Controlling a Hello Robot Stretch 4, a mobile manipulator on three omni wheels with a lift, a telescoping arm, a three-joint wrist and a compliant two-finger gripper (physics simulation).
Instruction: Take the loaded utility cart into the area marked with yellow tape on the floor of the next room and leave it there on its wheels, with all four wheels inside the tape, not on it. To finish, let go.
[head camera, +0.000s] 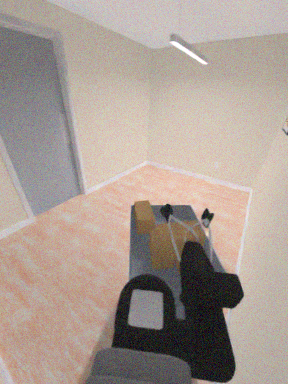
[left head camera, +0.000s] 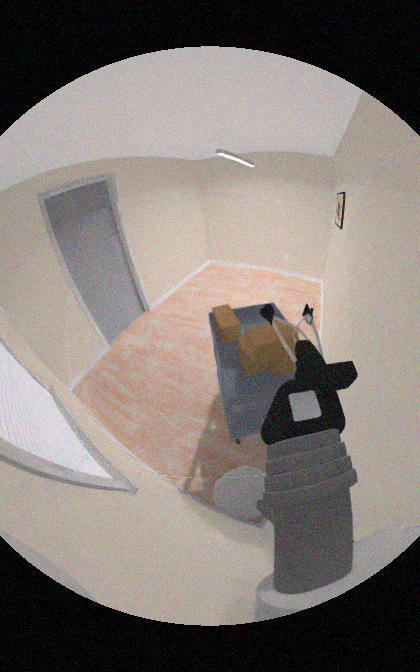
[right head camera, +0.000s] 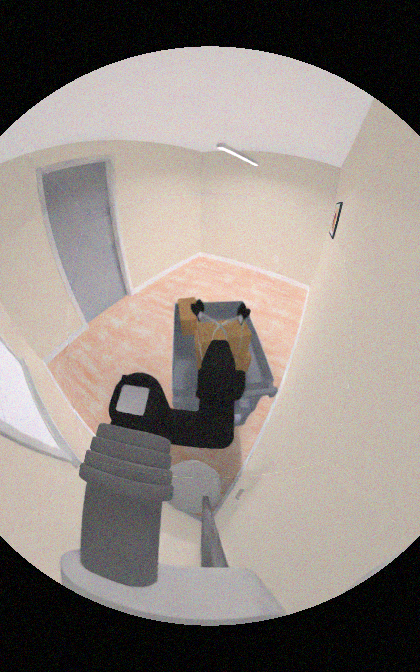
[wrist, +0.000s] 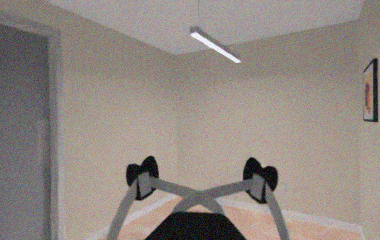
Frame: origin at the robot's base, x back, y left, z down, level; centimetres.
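Seen in the pictures: gripper, between the fingertips: (head camera: 186, 208) (wrist: 200, 170).
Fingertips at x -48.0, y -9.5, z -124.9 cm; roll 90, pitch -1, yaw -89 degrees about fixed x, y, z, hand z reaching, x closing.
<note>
A point is followed by its place in that frame.
The blue-grey utility cart (head camera: 139, 257) {x -65.1, y 5.6, z -76.6 cm} (left head camera: 232, 395) (right head camera: 184, 382) stands upright on the orange floor near the right wall. It carries a small brown box (head camera: 144, 218) {x -84.5, y 5.2, z -88.4 cm} (left head camera: 226, 324) (right head camera: 187, 317) at its far left and larger brown boxes (head camera: 162, 247) {x -56.9, y -5.3, z -96.4 cm} (left head camera: 254, 350) in the middle. The cart's handle (right head camera: 257, 391) shows at its near right in the right head view, partly behind the wrist. My gripper (head camera: 187, 214) {x -48.0, y -9.5, z -124.9 cm} (left head camera: 288, 314) (right head camera: 221, 310) (wrist: 200, 170) {x -48.0, y -9.5, z -124.9 cm} is open and empty, pointing forward above the cart. Most of the wheels are hidden. The yellow tape does not show.
A grey doorway (head camera: 30, 115) {x -201.7, y 156.8, z -131.8 cm} (left head camera: 92, 245) (right head camera: 80, 225) (wrist: 22, 135) {x -222.8, y 145.2, z -118.0 cm} is in the left wall. The right wall, with a picture (left head camera: 340, 210) (right head camera: 336, 220) (wrist: 370, 91) {x -203.3, y -138.4, z -148.9 cm}, runs close beside the cart. A round grey disc (left head camera: 237, 492) (right head camera: 195, 485) is low behind the cart.
</note>
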